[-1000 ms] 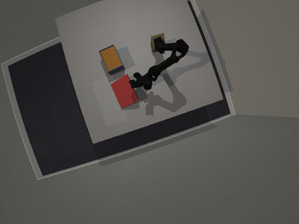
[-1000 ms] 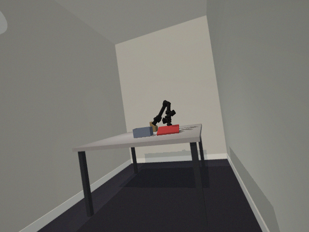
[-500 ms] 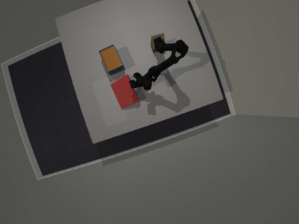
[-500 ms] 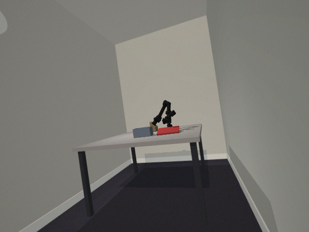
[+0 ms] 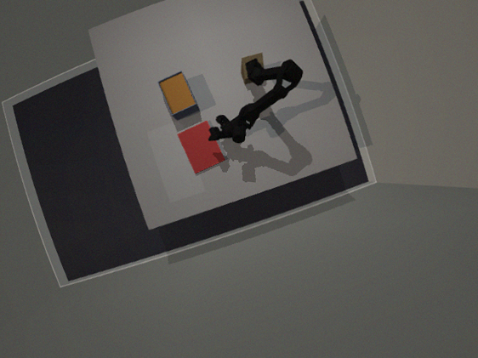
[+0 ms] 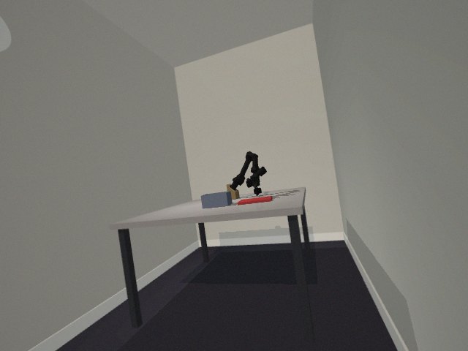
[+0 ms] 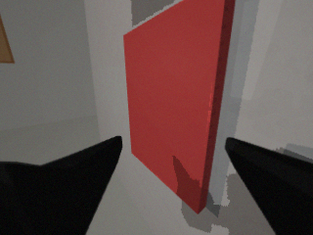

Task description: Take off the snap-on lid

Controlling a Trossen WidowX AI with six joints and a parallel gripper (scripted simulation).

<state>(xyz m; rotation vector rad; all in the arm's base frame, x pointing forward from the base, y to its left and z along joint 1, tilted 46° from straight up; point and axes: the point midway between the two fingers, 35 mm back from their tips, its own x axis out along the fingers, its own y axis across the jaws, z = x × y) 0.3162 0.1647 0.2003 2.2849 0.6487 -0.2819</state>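
My gripper tip is 9 cm short of the red lid and 5 cm above it. Round my gripper tip: storage box (8 cm ahead, 30 cm to the right, 2 cm below).
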